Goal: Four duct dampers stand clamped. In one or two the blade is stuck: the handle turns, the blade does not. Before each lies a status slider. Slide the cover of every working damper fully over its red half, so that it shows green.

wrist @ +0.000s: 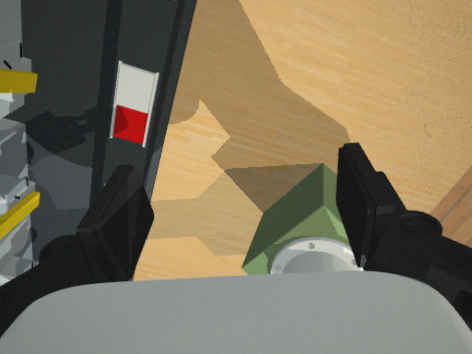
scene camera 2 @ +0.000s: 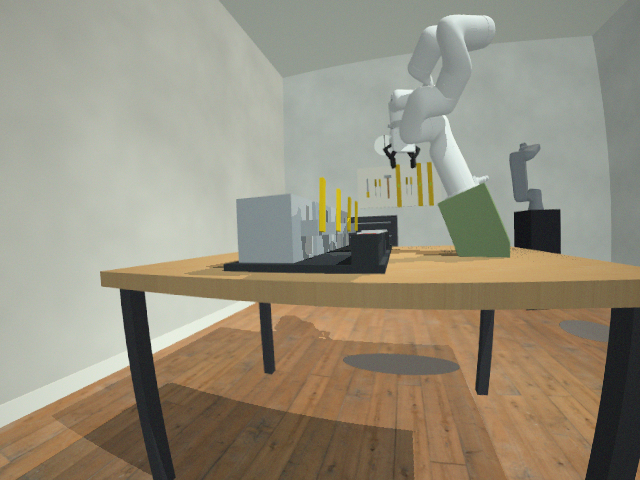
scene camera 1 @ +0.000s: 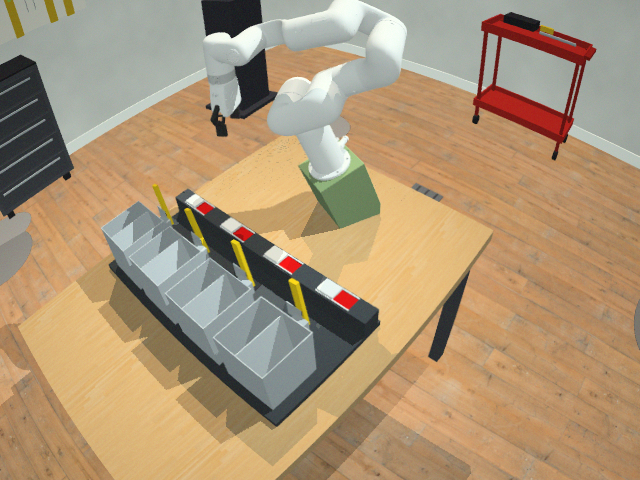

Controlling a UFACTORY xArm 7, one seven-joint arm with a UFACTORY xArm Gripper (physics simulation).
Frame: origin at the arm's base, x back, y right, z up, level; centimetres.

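Seen in the pictures: gripper, fingertip midpoint: (wrist: 238, 182) (scene camera 2: 403, 167) (scene camera 1: 229, 126); arm's base, origin of the base link: (scene camera 2: 463, 195) (scene camera 1: 329, 164).
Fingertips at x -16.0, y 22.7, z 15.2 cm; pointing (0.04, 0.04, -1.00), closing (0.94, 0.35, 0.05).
Offsets run from my fingertips to a thing's top centre. "spot": to the spot under its first point.
Four grey square duct dampers @(spot: dx -40.1, dy -50.7, dz -25.7 cm) (scene camera 1: 294, 374) (scene camera 2: 263, 229) stand in a row on a dark base. Each has a yellow handle, such as the nearest handle @(dx -27.3, dy -43.5, dz -11.4 cm) (scene camera 1: 298, 301) (scene camera 2: 322, 206); all four stand roughly upright. The blade positions are unclear. On the black rail lie four status sliders, each with its whitish cover beside a bare red half: the farthest cover @(dx -9.4, dy +12.0, dz -25.4 cm) (scene camera 1: 193, 199), second cover @(dx -11.3, dy -6.4, dz -25.4 cm) (scene camera 1: 230, 225), third cover @(dx -13.3, dy -24.8, dz -25.4 cm) (scene camera 1: 276, 254) and nearest cover @(dx -15.3, dy -43.2, dz -25.4 cm) (scene camera 1: 328, 288). One slider's red half @(spot: dx -11.6, dy -11.5, dz -26.2 cm) (wrist: 132, 125) shows in the wrist view. My gripper (scene camera 1: 221, 129) (scene camera 2: 403, 164) (wrist: 238, 182) is open and empty, high above the table.
The black rail (scene camera 1: 312, 273) (scene camera 2: 366, 251) runs between the handles and the arm's green base block (scene camera 1: 348, 204) (scene camera 2: 475, 222) (wrist: 287, 220). The wooden table (scene camera 1: 423, 248) (scene camera 2: 465, 294) carries both. A red cart (scene camera 1: 522, 111) and a dark drawer cabinet (scene camera 1: 31, 134) stand away from the table.
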